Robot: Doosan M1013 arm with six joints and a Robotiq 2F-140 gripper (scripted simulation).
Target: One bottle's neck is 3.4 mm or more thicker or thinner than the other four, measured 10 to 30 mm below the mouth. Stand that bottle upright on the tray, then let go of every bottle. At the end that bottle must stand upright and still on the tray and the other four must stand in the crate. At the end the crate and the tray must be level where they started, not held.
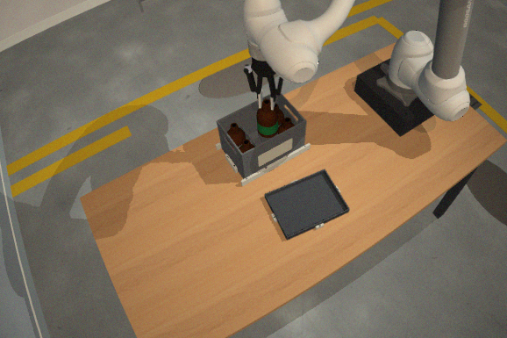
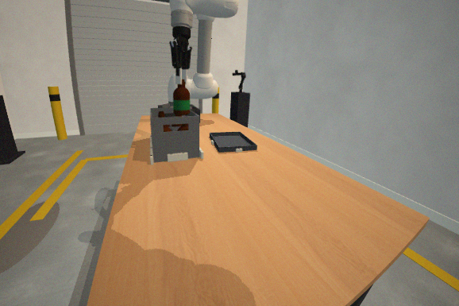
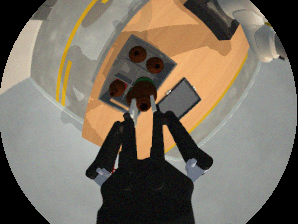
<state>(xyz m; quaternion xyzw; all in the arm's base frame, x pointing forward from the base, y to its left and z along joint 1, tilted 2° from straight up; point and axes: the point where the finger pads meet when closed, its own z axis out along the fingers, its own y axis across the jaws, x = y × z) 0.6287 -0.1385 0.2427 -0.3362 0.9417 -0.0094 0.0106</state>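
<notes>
My hand is 90 mm above the glass bottle. The rest, counted from my hand: dark tray 320 mm below, 250 mm to the left, 30 mm ahead; then grey crate 240 mm below, 40 mm to the right, 10 mm behind.
</notes>
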